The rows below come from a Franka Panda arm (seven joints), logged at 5 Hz.
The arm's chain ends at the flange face. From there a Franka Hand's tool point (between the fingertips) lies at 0.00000 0.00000 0.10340 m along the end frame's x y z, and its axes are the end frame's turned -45 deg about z.
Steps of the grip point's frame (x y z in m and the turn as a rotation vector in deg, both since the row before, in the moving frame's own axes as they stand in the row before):
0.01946 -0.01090 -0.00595 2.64 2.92 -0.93
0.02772 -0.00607 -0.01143 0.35 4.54 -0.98
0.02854 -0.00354 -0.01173 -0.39 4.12 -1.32
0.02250 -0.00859 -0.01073 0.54 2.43 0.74
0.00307 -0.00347 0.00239 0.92 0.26 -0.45
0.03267 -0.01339 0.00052 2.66 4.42 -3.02
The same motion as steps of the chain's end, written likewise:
0.00575 -0.01438 -0.00571 3.93 0.20 -0.93
0.01002 -0.01761 -0.01110 3.46 2.96 -0.98
0.01198 -0.01786 -0.01146 2.64 3.19 -1.32
0.00740 -0.01821 -0.01063 2.10 1.34 0.74
0.00057 -0.00312 0.00240 0.83 -0.47 -0.45
0.01163 -0.02349 0.00094 5.01 1.24 -3.02

